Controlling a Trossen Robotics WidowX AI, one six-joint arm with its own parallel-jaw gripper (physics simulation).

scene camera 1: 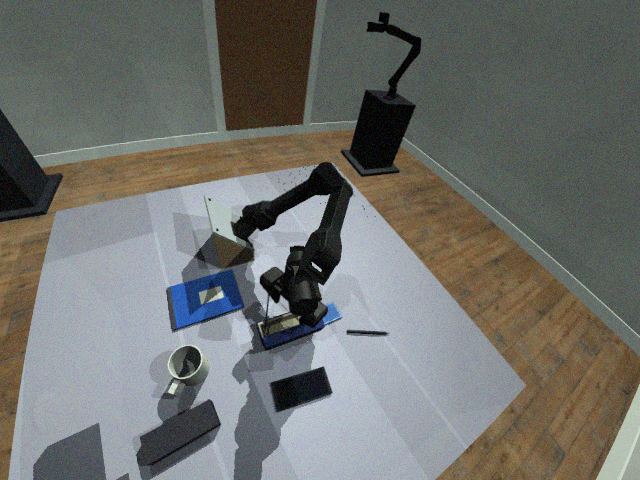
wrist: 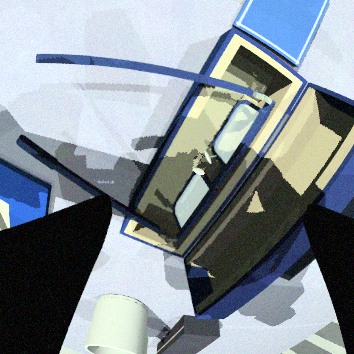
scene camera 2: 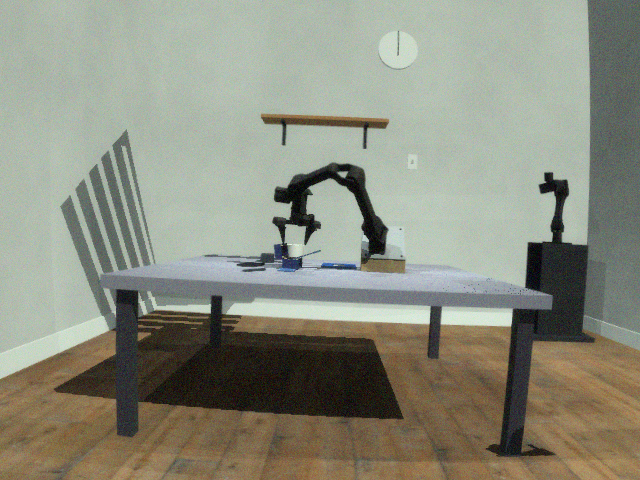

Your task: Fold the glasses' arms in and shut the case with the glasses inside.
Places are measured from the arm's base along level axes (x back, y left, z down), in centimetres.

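Pixels of known places: gripper, fingertip midpoint: [scene camera 1: 288,312] [wrist: 213,211] [scene camera 2: 294,244]; arm's base, origin of the base link: [scene camera 1: 239,232] [scene camera 2: 377,247].
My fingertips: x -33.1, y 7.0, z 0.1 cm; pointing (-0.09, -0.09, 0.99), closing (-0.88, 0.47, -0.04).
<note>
Ahead of a thing's pixels: the offset from my fingertips to its top centre. "spot": to the spot under its first point.
The glasses case [scene camera 1: 292,336] [scene camera 2: 292,263] [wrist: 150,238] is open, with a cream lining. Its lid @(spot: dx -5.5, dy +5.2, dz +3.9 cm) [wrist: 320,145] is swung open along one long side. The glasses @(spot: dx -1.4, dy +2.2, dz +7.3 cm) [wrist: 234,132] lie in the case base, lenses showing. Both glasses' arms stick out unfolded across the far long wall: the upper arm [wrist: 145,68] near one end and the lower, darker arm [wrist: 75,172] near the other. My gripper [scene camera 2: 295,242] [wrist: 213,211] is open and empty above the case, fingers wide apart. In scene camera 1 the gripper hides part of the case.
A light blue flat piece @(dx -0.3, dy +13.3, dz +9.1 cm) [scene camera 1: 333,312] [wrist: 282,31] lies at the case's end. A blue book @(dx +16.8, dy -21.8, dz +8.8 cm) [scene camera 1: 178,311] [wrist: 30,200], a mug @(spot: dx -6.4, dy -24.5, dz +1.1 cm) [scene camera 1: 199,367] [wrist: 120,322], a dark box @(dx -17.3, dy -31.5, dz +6.1 cm) [scene camera 1: 178,432] [wrist: 195,332], a black phone-like slab @(dx -17.8, dy -1.9, dz +8.8 cm) [scene camera 1: 301,390] and a pen @(dx -10.6, dy +23.4, dz +8.6 cm) [scene camera 1: 367,332] lie around.
</note>
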